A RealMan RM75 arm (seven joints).
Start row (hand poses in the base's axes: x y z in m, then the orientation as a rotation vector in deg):
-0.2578, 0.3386, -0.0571, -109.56, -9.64, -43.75
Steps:
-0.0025, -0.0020, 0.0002, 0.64, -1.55, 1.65
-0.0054, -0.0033, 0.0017, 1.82, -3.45, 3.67
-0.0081, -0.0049, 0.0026, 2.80, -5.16, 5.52
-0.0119, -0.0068, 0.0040, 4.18, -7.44, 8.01
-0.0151, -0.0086, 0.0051, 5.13, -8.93, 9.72
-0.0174, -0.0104, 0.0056, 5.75, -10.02, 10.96
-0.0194, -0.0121, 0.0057, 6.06, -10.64, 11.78
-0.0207, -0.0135, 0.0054, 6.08, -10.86, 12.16
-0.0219, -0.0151, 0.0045, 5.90, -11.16, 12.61
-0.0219, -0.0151, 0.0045, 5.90, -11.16, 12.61
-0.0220, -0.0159, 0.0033, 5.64, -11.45, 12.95
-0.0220, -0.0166, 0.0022, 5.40, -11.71, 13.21
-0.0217, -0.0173, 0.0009, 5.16, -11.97, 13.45
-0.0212, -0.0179, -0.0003, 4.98, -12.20, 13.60
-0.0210, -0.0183, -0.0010, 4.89, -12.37, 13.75
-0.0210, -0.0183, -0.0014, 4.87, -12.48, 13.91
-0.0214, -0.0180, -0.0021, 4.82, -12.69, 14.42
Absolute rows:
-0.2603, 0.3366, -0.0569, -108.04, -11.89, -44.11
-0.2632, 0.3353, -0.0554, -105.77, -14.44, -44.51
-0.2659, 0.3337, -0.0545, -103.78, -16.78, -44.82
-0.2697, 0.3318, -0.0531, -101.00, -19.84, -45.19
-0.2729, 0.3300, -0.0520, -99.09, -21.87, -45.35
-0.2752, 0.3282, -0.0515, -97.76, -23.36, -45.47
-0.2772, 0.3265, -0.0514, -97.00, -24.33, -45.46
-0.2785, 0.3251, -0.0517, -96.79, -24.79, -45.40
-0.2797, 0.3235, -0.0526, -96.71, -25.45, -45.38
-0.2797, 0.3235, -0.0526, -96.71, -25.45, -45.38
-0.2798, 0.3227, -0.0538, -96.73, -26.04, -45.43
-0.2798, 0.3220, -0.0549, -96.77, -26.54, -45.50
-0.2795, 0.3213, -0.0562, -96.82, -27.01, -45.59
-0.2790, 0.3207, -0.0574, -96.84, -27.37, -45.71
-0.2788, 0.3203, -0.0581, -96.81, -27.64, -45.77
-0.2788, 0.3203, -0.0585, -96.74, -27.86, -45.76
-0.2792, 0.3206, -0.0592, -96.55, -28.46, -45.60

